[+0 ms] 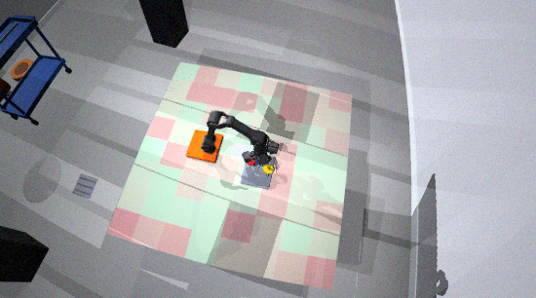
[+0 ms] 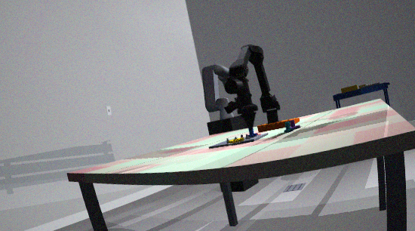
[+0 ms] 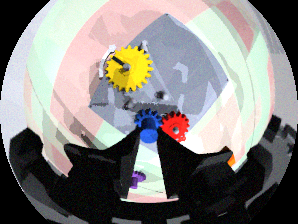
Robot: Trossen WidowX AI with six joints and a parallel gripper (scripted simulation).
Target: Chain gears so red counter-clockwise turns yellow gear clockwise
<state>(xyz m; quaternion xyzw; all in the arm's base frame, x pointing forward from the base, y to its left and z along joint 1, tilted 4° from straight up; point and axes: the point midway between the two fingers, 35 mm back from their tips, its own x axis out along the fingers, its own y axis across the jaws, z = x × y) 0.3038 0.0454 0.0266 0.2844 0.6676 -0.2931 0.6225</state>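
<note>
My gripper tip is now 1 cm above the blue gear. From my gripper tip the other things lie so: yellow gear (7 cm ahead, 3 cm to the right, 2 cm below); red gear (4 cm behind, 2 cm to the right, 2 cm below); white arrow (11 cm ahead, 3 cm below, 2 cm to the right).
</note>
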